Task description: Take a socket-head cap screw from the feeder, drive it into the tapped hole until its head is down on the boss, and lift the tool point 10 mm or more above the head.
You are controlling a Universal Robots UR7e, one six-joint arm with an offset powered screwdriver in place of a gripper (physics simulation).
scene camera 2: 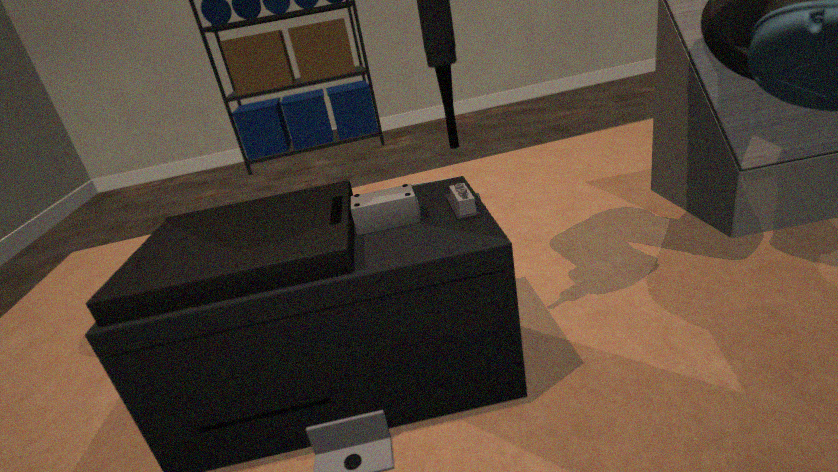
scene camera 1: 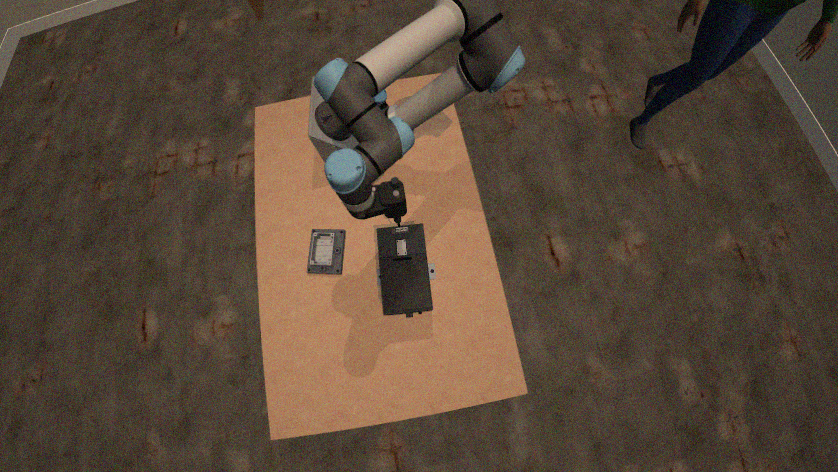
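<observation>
The screw feeder (scene camera 1: 405,287) (scene camera 2: 293,340) is a black box on the table. A small pale pick-up block (scene camera 1: 401,229) (scene camera 2: 463,205) sits near one end of its top, with small metallic detail in its upper face. My screwdriver tip (scene camera 1: 399,224) (scene camera 2: 453,145) points down and hangs above the feeder end, clear of the block in scene camera 2. The bit is dark and slim, and no screw shows on it. A dark grey rectangular part (scene camera 1: 342,263) with a pale recess lies beside the feeder in scene camera 1. Its tapped hole is too small to identify.
A larger pale block (scene camera 1: 401,247) (scene camera 2: 384,211) stands on the feeder beside its raised lid (scene camera 2: 234,246). A metal bracket (scene camera 1: 432,270) (scene camera 2: 351,448) is at the feeder's side. The arm's grey pedestal (scene camera 2: 691,146) stands on the table (scene camera 1: 351,410). A person (scene camera 1: 703,58) stands on the floor.
</observation>
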